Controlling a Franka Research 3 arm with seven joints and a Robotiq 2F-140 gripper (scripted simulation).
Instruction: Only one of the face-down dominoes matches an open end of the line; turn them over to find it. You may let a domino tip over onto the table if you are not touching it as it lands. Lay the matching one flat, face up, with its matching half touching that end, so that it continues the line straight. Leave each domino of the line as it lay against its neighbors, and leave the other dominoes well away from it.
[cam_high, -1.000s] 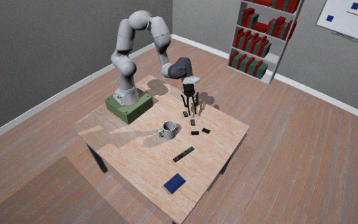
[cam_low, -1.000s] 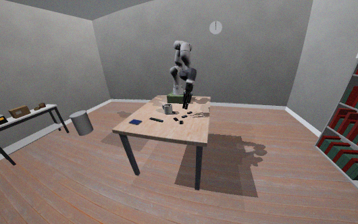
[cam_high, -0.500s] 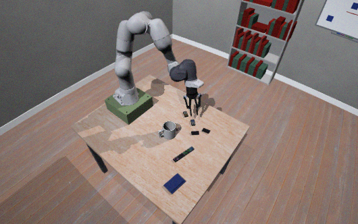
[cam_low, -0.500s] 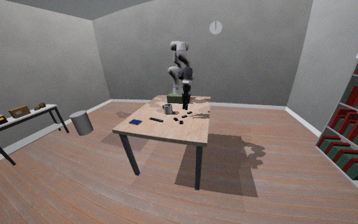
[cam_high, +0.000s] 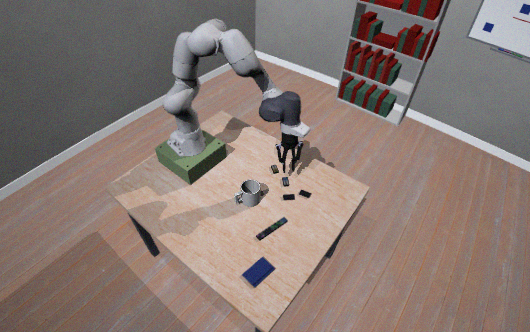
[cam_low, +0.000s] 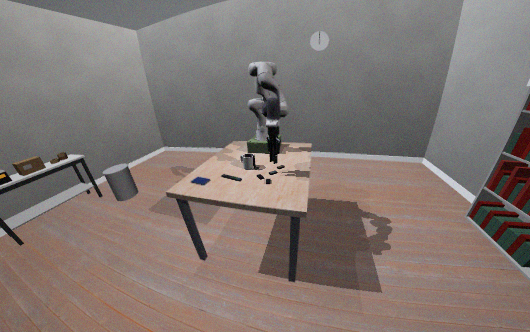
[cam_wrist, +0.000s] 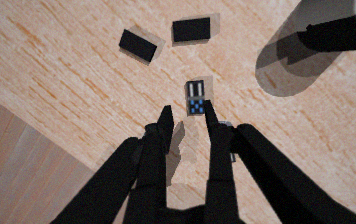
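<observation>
Now: the black domino 10 mm to the right of my hand and 110 mm below it. From my hand the other things lie so: blue book 190 mm ahead, 490 mm to the right, 110 mm below; then grey mug 80 mm behind, 220 mm to the right, 80 mm below.
</observation>
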